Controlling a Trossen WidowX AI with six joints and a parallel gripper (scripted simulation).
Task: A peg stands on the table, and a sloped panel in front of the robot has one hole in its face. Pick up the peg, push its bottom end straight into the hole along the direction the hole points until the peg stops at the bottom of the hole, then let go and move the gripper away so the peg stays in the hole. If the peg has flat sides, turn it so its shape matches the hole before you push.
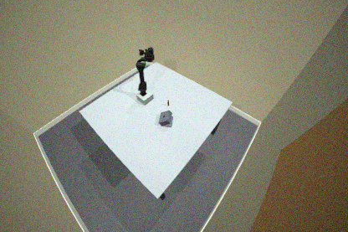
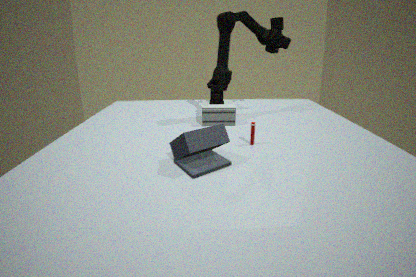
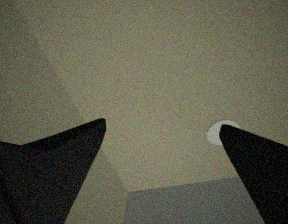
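My gripper tip is 630 mm short of the red square peg, 200 mm to the left of it and 340 mm above it. Round my gripper tip: grey sloped panel 760 mm ahead, 380 mm to the right, 330 mm below.
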